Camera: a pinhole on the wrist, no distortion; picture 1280 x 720 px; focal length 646.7 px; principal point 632.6 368.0 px. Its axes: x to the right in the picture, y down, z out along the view. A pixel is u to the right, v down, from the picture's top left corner.
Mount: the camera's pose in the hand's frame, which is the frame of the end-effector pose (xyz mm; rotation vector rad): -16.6 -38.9 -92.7 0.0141 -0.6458 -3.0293
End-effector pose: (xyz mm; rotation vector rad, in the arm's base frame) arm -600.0 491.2 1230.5 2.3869 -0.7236 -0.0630
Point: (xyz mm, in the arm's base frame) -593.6 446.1 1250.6
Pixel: 362 225
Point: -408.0 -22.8 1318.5
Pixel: outside the picture
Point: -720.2 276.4 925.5
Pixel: 650 570
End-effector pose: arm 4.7 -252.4 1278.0 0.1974 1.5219 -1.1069
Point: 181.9 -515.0 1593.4
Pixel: outside the picture
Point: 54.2 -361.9 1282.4
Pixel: 474 624
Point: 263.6 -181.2 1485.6
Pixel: 1222 279
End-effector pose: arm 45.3 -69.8 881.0 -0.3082 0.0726 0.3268
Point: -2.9 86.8 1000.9
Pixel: 607 274
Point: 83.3 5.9 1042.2
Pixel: 490 534
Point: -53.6 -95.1 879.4
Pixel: 1188 267
